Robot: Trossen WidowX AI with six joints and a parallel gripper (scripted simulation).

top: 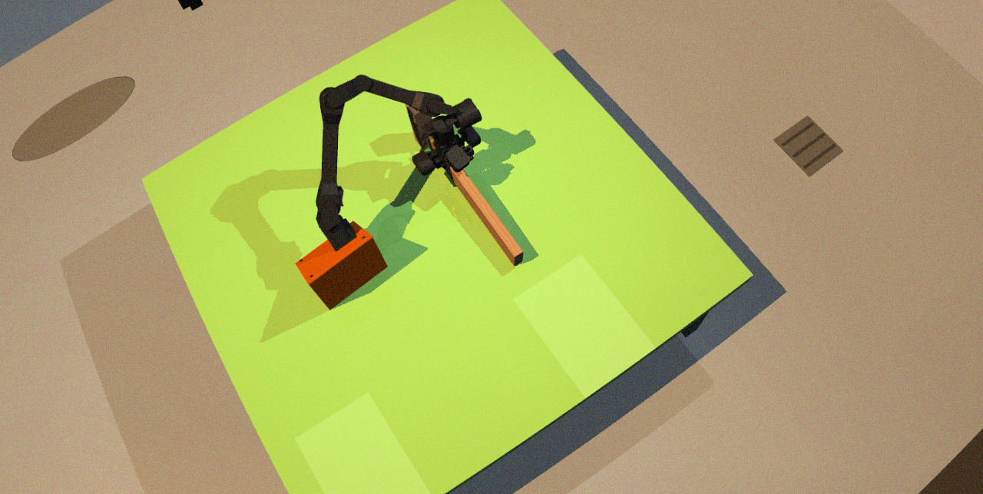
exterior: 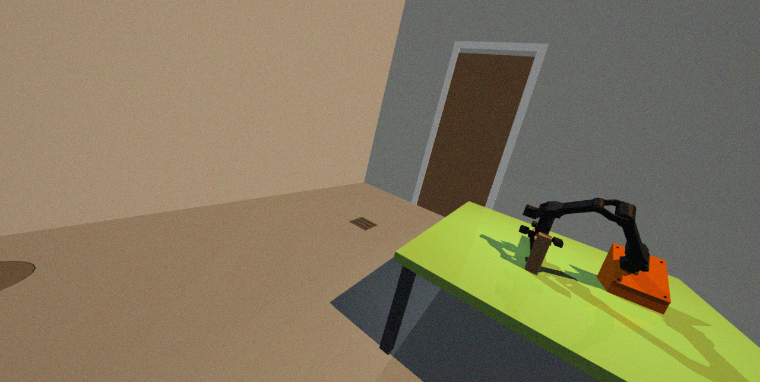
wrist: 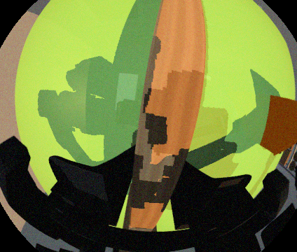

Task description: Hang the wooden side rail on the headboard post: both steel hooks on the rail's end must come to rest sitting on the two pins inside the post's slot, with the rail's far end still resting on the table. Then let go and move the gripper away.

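My gripper tip is now 140 mm to the right of the headboard post, 40 mm below it and 10 mm short of it.
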